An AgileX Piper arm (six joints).
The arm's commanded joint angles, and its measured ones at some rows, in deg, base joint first. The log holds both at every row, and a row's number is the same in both.
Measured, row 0:
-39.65 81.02 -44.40 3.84 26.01 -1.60
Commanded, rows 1 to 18:
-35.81 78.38 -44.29 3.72 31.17 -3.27
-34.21 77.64 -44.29 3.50 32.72 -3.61
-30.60 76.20 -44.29 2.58 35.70 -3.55
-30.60 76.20 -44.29 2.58 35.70 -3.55
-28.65 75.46 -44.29 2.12 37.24 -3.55
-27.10 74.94 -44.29 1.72 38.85 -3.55
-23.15 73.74 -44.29 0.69 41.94 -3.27
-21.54 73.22 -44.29 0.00 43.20 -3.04
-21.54 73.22 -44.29 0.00 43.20 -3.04
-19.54 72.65 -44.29 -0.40 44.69 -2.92
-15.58 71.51 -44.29 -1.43 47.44 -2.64
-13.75 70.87 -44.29 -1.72 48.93 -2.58
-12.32 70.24 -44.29 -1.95 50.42 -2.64
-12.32 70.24 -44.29 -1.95 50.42 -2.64
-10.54 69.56 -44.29 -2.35 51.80 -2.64
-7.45 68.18 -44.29 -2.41 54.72 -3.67
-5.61 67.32 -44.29 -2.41 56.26 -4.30
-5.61 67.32 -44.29 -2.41 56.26 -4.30
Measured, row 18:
-9.45 69.27 -44.35 -1.78 51.97 -2.86
